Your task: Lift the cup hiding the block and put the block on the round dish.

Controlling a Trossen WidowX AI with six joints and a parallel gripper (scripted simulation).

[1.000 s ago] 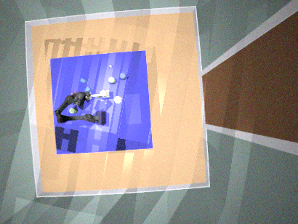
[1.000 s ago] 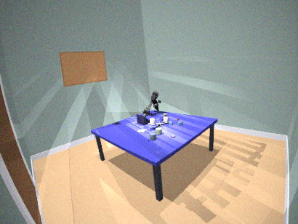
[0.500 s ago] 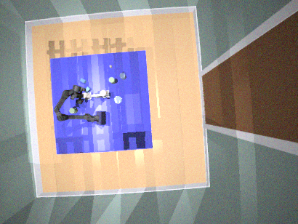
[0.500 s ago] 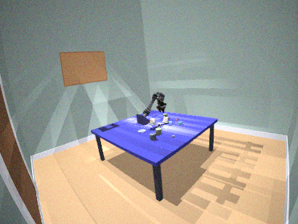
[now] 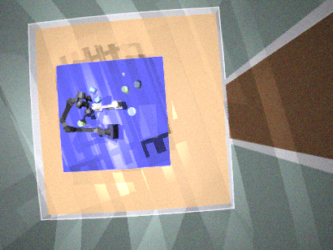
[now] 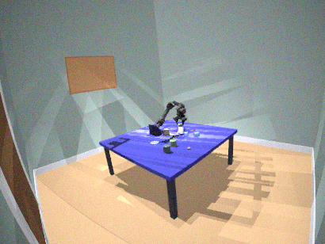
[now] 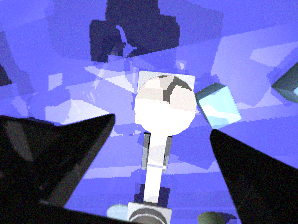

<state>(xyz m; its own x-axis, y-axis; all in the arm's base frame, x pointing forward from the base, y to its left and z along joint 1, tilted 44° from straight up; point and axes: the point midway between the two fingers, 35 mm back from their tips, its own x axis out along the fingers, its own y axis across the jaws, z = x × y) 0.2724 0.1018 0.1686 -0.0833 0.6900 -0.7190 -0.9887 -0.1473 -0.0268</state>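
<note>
Right now the pale cup is 6 cm below my gripper tip and 2 cm to the left of it. Round my gripper tip: balance beam (13 cm to the right, 8 cm below, 2 cm ahead); then grey block (8 cm below); then red piece (20 cm to the left, 11 cm below, 3 cm ahead).
</note>
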